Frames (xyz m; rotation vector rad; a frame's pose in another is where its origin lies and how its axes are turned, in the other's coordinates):
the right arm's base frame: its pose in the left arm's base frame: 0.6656 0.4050 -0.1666 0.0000 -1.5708 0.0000
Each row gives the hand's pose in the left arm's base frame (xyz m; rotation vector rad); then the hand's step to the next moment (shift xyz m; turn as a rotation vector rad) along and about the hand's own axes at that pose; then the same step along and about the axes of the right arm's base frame.
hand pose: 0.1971 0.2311 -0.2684 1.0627 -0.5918 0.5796
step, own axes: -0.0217 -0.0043 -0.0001 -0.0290 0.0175 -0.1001
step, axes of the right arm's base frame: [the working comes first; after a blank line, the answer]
step, axes of the left arm's base frame: -0.0123 -0.0048 -0.0177 -0.0161 0.0939 -0.0458

-0.0177 -0.0048 0.0123 -0.0458 0.0939 0.0161
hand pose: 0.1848 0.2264 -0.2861 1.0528 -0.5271 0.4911
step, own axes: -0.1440 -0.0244 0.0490 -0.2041 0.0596 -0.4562
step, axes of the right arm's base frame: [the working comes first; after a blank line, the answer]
step, axes of the left arm's base frame: -0.1049 -0.0725 -0.0865 -0.1167 0.4104 -0.2670

-0.0865 -0.0725 0.1049 -0.2670 0.4104 0.1167
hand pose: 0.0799 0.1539 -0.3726 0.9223 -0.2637 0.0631
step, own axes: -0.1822 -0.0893 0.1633 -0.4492 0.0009 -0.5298
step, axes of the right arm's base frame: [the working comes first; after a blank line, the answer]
step, axes of the left arm's base frame: -0.1935 -0.1730 -0.0217 -0.3292 0.4478 -0.4167

-0.0217 -0.1730 0.1935 -0.4167 0.4478 0.3292
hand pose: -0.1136 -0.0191 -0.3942 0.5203 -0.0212 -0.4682
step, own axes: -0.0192 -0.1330 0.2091 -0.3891 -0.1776 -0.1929
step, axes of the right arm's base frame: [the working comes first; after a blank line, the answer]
step, axes of the left arm's base frame: -0.1023 -0.1925 0.1194 -0.3973 0.1253 -0.2158

0.1194 -0.1925 0.1023 -0.2158 0.1253 0.3974
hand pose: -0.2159 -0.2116 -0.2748 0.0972 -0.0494 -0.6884
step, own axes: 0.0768 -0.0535 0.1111 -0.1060 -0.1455 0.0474
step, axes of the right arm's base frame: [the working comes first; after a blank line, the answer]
step, axes of the left arm's base frame: 0.0168 -0.0981 0.1058 -0.1774 -0.0478 0.0303

0.1058 -0.0981 -0.0168 0.0303 -0.0478 0.1774
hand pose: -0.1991 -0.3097 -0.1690 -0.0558 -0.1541 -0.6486
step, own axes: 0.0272 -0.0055 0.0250 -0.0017 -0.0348 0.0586
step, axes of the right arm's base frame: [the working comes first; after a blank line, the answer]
step, axes of the left arm's base frame: 0.0149 -0.0181 0.0291 -0.0298 -0.0208 0.0577

0.0291 -0.0181 -0.0149 0.0577 -0.0208 0.0298
